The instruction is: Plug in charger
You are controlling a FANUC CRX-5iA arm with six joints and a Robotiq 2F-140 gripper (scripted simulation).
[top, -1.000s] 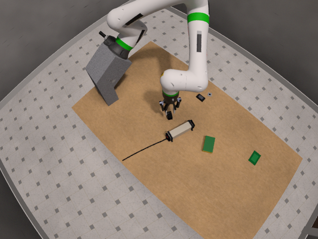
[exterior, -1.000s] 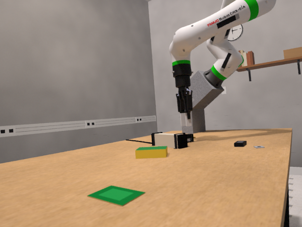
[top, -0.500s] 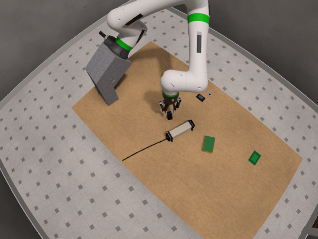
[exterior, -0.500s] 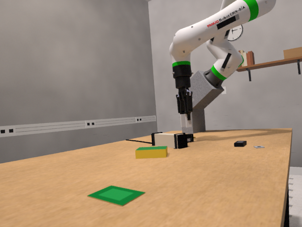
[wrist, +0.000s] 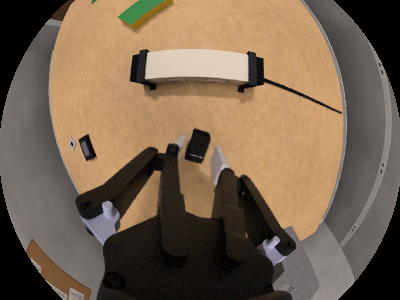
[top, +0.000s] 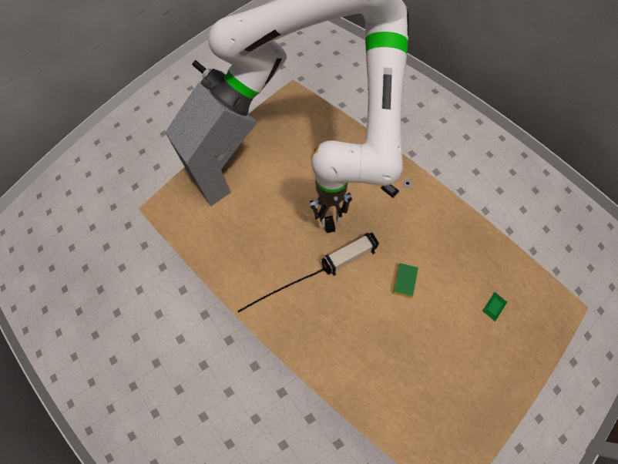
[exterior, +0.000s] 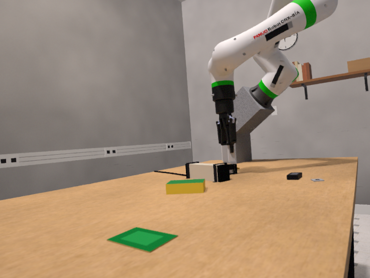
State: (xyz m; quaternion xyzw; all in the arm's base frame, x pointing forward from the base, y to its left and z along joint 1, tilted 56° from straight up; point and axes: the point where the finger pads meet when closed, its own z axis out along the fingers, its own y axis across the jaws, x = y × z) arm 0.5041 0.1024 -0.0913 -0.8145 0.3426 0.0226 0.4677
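My hand is 6 cm above the charger, 1 cm to the right of it and 1 cm past it. The rest, counted from my hand: tiny grey square 34 cm to the left, 11 cm ahead, 8 cm below; then flat green tile 66 cm ahead, 15 cm to the left, 8 cm below; then green-topped yellow block 33 cm ahead, 7 cm below, 1 cm to the left.
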